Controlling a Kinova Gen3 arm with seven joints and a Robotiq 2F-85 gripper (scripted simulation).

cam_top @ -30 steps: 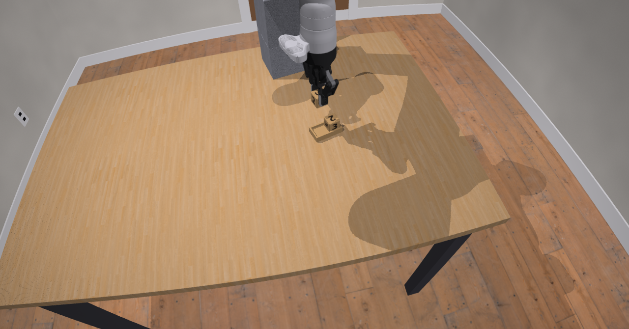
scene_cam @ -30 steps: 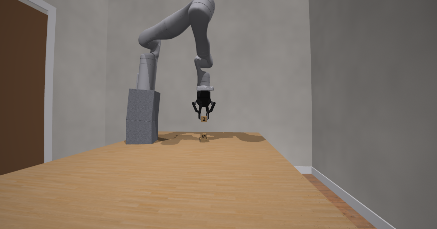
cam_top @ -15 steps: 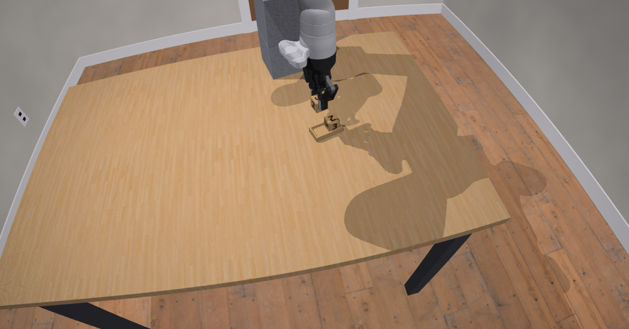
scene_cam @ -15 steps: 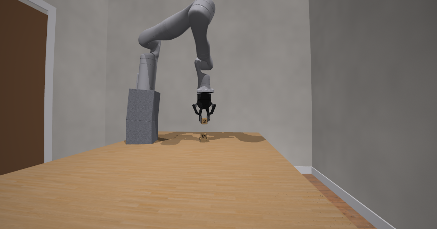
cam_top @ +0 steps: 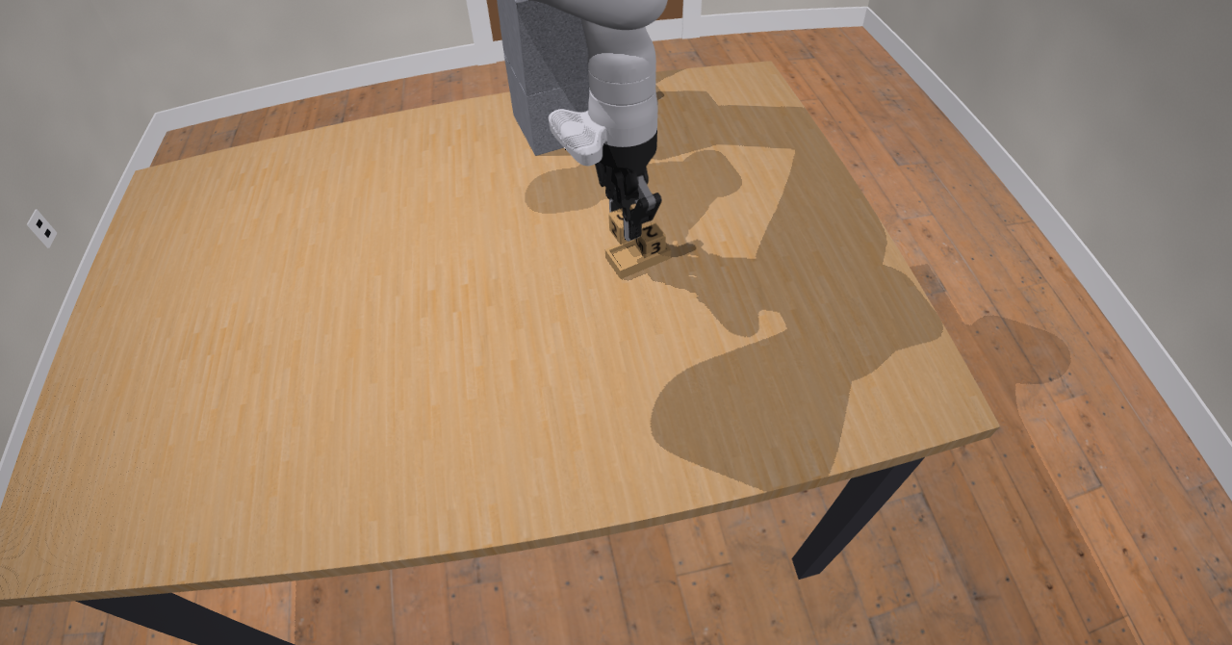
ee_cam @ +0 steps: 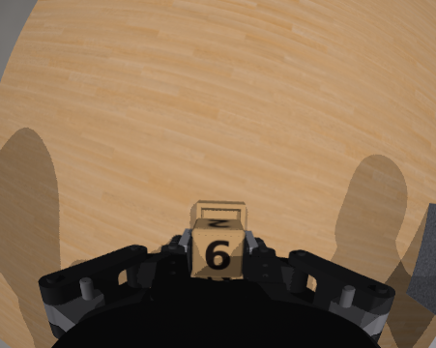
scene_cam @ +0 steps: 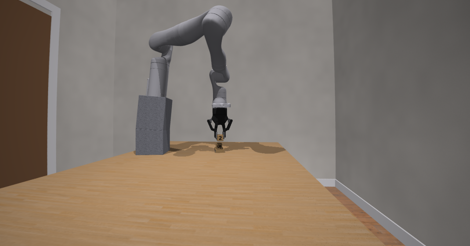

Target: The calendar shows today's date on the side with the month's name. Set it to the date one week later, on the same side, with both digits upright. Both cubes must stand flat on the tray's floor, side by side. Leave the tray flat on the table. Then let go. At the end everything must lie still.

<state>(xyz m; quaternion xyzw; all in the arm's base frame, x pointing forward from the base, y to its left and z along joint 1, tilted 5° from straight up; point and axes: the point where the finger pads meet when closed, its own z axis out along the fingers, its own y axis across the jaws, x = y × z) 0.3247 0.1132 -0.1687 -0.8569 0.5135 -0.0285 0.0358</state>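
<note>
My gripper is now 80 mm above the wooden tray, 20 mm to the right of it and 10 mm past it.
</note>
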